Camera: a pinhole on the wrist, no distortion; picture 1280 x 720 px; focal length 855.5 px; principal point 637.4 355.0 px. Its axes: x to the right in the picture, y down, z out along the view. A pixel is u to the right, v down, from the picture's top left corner.
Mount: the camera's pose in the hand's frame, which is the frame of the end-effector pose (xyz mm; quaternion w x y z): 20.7 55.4 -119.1 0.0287 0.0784 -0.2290 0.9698
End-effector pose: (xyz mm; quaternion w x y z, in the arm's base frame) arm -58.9 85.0 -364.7 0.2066 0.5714 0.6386 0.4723
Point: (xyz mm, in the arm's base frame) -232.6 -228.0 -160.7
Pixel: behind the camera
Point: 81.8 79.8 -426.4
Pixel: 1081.8 65.1
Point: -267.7 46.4 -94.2
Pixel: behind the camera
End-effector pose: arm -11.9 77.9 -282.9 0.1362 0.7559 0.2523 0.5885
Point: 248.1 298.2 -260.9
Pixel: 438.9 295.5
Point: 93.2 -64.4 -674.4
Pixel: outside the picture
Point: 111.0 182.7 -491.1
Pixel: 1020.2 536.2
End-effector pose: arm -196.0 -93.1 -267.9 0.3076 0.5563 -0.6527 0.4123
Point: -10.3 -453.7 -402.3
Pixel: 763.6 320.1
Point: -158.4 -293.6 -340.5
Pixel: 763.1 176.7
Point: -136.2 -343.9 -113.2
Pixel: 196.1 352.8
